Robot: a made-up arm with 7 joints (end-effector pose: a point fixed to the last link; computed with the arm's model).
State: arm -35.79 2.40 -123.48 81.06 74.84 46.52 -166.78
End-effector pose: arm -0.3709 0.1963 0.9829 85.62 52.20 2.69
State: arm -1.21 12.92 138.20 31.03 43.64 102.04 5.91
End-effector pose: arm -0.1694 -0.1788 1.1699 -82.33 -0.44 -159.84
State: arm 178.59 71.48 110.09 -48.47 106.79 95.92 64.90
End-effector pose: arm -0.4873 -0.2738 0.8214 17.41 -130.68 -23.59
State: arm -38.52 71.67 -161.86 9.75 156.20 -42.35 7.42
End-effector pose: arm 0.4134 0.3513 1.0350 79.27 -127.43 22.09
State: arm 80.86 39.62 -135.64 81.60 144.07 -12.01 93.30
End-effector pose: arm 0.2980 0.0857 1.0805 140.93 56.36 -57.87
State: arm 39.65 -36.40 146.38 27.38 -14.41 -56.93 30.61
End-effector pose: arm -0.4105 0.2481 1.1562 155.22 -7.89 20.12
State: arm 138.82 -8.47 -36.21 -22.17 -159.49 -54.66 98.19
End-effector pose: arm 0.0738 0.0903 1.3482 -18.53 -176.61 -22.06
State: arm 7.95 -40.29 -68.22 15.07 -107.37 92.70 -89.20
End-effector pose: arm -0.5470 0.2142 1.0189 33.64 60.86 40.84
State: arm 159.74 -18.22 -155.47 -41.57 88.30 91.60 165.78
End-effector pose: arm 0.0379 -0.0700 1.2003 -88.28 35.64 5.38
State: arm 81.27 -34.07 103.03 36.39 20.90 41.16 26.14
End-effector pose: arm -0.4040 0.3402 1.0950 99.14 7.55 125.37
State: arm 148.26 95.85 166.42 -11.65 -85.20 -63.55 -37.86
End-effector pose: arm -0.4602 -0.4862 0.5021 -52.64 -58.09 -58.19
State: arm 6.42 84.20 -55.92 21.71 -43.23 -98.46 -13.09
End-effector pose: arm 0.5597 -0.1084 0.6070 -42.94 118.92 110.15
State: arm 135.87 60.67 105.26 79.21 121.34 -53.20 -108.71
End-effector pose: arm -0.4955 0.0438 0.7092 -32.23 50.77 -168.16
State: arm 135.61 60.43 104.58 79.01 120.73 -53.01 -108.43
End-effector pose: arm -0.4986 0.0381 0.7075 -32.80 49.30 -167.52
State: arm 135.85 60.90 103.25 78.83 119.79 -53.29 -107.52
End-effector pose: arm -0.5026 0.0323 0.6966 -31.34 47.39 -166.78
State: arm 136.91 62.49 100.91 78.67 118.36 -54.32 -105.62
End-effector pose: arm -0.5071 0.0271 0.6708 -26.74 44.74 -165.83
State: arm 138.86 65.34 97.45 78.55 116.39 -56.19 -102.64
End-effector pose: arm -0.5099 0.0233 0.6283 -18.83 40.92 -164.57
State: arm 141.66 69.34 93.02 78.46 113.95 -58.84 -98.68
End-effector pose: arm -0.5072 0.0227 0.5710 -8.29 35.49 -162.88
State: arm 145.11 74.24 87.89 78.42 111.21 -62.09 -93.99
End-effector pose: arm -0.4952 0.0256 0.5038 3.73 28.12 -160.69
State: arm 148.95 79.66 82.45 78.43 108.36 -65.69 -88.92
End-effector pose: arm -0.4722 0.0312 0.4343 15.75 18.84 -158.06
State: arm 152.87 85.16 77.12 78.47 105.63 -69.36 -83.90
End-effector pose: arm -0.4400 0.0373 0.3703 26.40 8.19 -155.21
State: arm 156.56 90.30 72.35 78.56 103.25 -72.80 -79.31
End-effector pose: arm -0.4035 0.0422 0.3175 34.87 -2.68 -152.47
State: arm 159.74 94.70 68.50 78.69 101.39 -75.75 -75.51
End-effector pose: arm -0.3685 0.0455 0.2784 40.99 -12.48 -150.15
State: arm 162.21 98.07 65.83 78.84 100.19 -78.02 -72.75
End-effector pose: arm -0.3400 0.0481 0.2527 45.12 -20.03 -148.49
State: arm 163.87 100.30 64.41 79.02 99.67 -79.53 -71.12
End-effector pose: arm -0.3204 0.0511 0.2384 47.88 -24.72 -147.60
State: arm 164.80 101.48 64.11 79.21 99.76 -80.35 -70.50
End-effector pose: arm -0.3094 0.0553 0.2329 49.81 -26.60 -147.41
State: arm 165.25 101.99 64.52 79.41 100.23 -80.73 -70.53
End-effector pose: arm -0.3042 0.0604 0.2325 51.32 -26.63 -147.68
